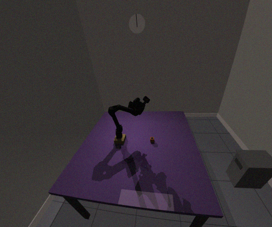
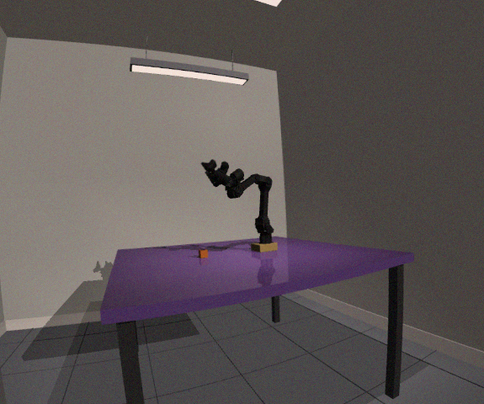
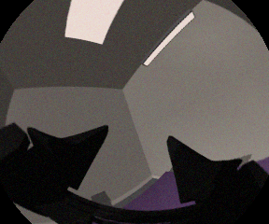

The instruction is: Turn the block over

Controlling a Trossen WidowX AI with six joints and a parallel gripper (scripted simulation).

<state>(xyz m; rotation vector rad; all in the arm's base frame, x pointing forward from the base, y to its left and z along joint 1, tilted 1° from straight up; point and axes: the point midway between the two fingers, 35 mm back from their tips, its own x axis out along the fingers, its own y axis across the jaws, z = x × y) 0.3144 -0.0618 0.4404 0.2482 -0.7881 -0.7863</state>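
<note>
The block lies 46 cm below my gripper tip, 4 cm to the left of it and 4 cm ahead of it.
</note>
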